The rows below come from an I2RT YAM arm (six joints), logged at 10 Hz.
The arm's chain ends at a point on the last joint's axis. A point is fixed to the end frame.
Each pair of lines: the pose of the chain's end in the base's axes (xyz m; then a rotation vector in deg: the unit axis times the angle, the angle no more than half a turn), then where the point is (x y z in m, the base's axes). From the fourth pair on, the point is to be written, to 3 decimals.
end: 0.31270, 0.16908, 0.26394, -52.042, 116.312, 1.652
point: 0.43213 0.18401 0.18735
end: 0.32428, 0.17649, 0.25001, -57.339, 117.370, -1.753
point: 0.44156 0.18872 0.16971
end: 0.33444, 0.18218, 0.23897, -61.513, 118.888, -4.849
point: 0.44927 0.19054 0.15473
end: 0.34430, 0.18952, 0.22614, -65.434, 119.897, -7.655
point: 0.457 0.195 0.139
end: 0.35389, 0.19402, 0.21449, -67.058, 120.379, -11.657
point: 0.467 0.193 0.128
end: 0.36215, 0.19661, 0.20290, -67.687, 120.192, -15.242
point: 0.477 0.191 0.118
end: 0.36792, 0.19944, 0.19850, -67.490, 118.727, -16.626
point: 0.485 0.193 0.117
